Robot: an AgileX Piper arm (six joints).
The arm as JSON. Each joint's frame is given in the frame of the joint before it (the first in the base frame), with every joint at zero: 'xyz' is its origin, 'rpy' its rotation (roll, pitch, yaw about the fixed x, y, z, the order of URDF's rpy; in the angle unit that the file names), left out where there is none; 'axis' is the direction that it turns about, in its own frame. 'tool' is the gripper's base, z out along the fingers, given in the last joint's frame.
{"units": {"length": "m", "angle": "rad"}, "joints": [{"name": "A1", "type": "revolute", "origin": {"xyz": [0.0, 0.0, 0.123], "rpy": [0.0, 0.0, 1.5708]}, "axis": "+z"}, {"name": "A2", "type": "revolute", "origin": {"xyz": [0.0, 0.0, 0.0], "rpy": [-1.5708, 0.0, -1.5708]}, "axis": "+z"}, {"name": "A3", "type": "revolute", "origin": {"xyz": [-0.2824, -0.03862, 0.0], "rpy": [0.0, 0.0, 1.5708]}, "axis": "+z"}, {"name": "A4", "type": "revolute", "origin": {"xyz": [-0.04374, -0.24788, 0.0], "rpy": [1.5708, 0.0, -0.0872]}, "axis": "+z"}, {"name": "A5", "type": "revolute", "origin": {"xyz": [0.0, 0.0, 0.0], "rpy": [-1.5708, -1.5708, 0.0]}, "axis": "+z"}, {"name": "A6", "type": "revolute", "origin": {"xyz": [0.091, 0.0, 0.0], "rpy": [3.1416, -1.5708, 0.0]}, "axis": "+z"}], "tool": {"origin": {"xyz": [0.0, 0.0, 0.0], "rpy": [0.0, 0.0, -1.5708]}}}
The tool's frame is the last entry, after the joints.
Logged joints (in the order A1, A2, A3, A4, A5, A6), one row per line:
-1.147, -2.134, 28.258, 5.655, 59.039, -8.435
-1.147, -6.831, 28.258, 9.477, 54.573, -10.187
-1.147, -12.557, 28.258, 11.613, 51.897, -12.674
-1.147, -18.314, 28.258, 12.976, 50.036, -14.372
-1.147, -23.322, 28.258, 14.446, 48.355, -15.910
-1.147, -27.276, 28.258, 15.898, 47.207, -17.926
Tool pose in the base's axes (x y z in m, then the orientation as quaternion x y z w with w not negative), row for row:
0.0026, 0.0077, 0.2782, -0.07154, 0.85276, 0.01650, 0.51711
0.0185, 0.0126, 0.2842, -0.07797, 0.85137, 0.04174, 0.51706
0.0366, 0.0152, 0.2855, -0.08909, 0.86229, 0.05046, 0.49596
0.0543, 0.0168, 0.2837, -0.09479, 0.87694, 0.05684, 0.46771
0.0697, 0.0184, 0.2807, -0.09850, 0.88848, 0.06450, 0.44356
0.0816, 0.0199, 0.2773, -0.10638, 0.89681, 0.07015, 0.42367
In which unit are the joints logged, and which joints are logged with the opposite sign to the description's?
The joints are logged in degrees. Opposite sign: A1, A2, A3.
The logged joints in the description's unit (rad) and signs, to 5 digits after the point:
0.02002, 0.03725, -0.49320, 0.09870, 1.03042, -0.14722
0.02002, 0.11922, -0.49320, 0.16540, 0.95248, -0.17780
0.02002, 0.21916, -0.49320, 0.20269, 0.90577, -0.22120
0.02002, 0.31964, -0.49320, 0.22647, 0.87329, -0.25084
0.02002, 0.40705, -0.49320, 0.25213, 0.84395, -0.27768
0.02002, 0.47606, -0.49320, 0.27747, 0.82392, -0.31287

